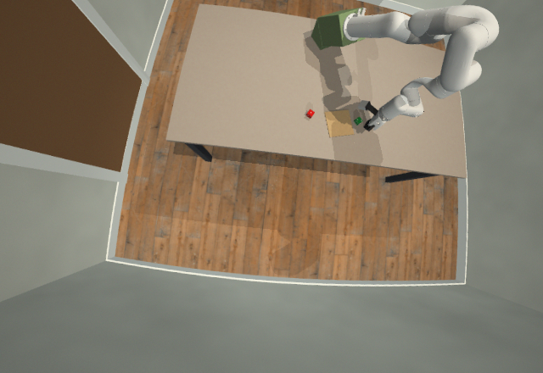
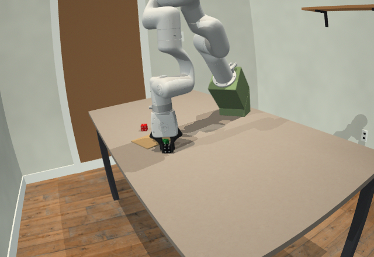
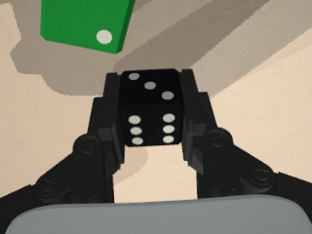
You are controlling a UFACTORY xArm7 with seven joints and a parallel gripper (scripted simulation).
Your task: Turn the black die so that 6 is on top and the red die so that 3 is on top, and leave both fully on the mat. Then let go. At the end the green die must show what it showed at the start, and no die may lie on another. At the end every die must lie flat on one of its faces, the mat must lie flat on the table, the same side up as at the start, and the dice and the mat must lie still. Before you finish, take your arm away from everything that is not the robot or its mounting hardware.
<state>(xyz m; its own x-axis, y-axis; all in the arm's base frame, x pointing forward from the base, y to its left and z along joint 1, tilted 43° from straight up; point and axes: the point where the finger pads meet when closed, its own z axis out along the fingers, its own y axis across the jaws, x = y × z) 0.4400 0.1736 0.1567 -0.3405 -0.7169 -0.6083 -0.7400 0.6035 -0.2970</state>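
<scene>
My gripper is now 10 mm above the black die. Also, from my hand: tan mat: 160 mm to the right, 30 mm ahead, 20 mm below; then red die: 330 mm to the right, 20 mm ahead, 10 mm below; then green die: 60 mm to the right, 10 mm below, 10 mm behind.
</scene>
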